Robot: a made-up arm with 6 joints. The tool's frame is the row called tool.
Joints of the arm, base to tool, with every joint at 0 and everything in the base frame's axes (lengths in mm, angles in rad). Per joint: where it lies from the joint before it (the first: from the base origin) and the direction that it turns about. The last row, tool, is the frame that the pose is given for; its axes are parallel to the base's.
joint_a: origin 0 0 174 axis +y
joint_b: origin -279 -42 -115 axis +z
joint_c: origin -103 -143 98 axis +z
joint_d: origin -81 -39 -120 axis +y
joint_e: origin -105 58 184 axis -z
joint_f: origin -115 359 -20 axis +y
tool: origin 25 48 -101
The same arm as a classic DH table. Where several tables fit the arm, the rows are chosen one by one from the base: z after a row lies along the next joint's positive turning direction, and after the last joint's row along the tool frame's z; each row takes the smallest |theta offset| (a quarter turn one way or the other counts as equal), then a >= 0, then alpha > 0; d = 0 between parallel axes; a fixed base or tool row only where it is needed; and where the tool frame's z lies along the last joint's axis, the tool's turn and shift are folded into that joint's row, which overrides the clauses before.
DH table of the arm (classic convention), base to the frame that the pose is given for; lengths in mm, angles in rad. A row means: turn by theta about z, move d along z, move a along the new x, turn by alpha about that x. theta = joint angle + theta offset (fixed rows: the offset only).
base (fixed): theta0 0, d 174, a 0, alpha -1.5708
joint_a: theta0 0, d -42, a -279, alpha 1.5708
joint_b: theta0 0.9466, d 0, a -176.2, alpha 0
joint_c: theta0 -0.9466, d -137, a -81, alpha -1.5708
joint_d: theta0 0, d 19, a -105, alpha -1.5708
joint_e: theta0 0, d -164, a -115, alpha 1.5708
joint_f: theta0 0, d 407, a 25, alpha 1.5708
tool (fixed): theta0 0, d -101, a 0, alpha 0

